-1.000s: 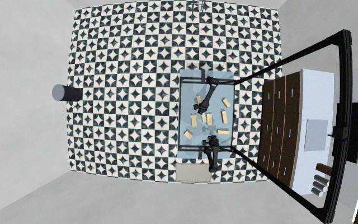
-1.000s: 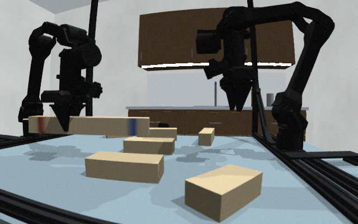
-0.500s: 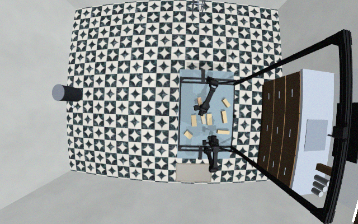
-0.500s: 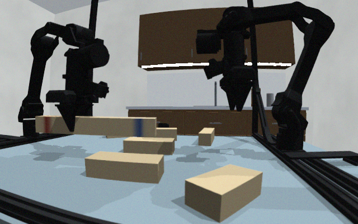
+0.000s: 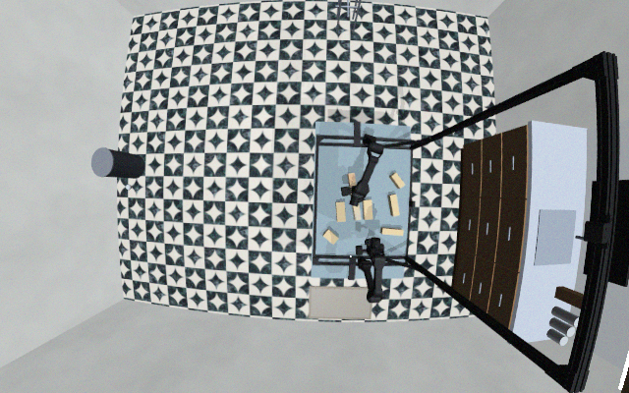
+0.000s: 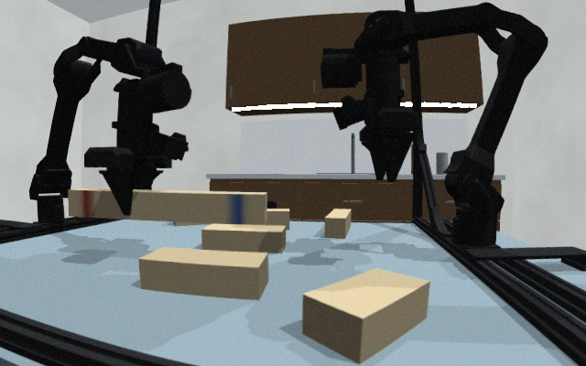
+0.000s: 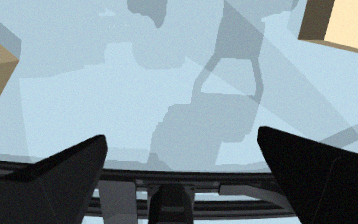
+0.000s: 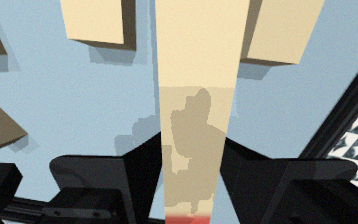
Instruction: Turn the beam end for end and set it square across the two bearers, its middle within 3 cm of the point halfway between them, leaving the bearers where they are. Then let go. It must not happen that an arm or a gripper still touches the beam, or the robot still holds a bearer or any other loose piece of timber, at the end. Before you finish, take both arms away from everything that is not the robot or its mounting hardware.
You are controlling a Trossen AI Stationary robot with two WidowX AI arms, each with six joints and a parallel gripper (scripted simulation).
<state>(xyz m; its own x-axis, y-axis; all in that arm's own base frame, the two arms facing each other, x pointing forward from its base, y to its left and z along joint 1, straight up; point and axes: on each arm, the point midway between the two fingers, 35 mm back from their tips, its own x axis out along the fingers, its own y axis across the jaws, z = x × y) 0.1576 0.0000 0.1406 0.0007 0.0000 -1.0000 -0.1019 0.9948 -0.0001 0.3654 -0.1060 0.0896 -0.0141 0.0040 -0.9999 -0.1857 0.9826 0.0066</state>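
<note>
My right hand is 5 cm to the right of the beam, 2 cm above it and 1 cm past it.
</note>
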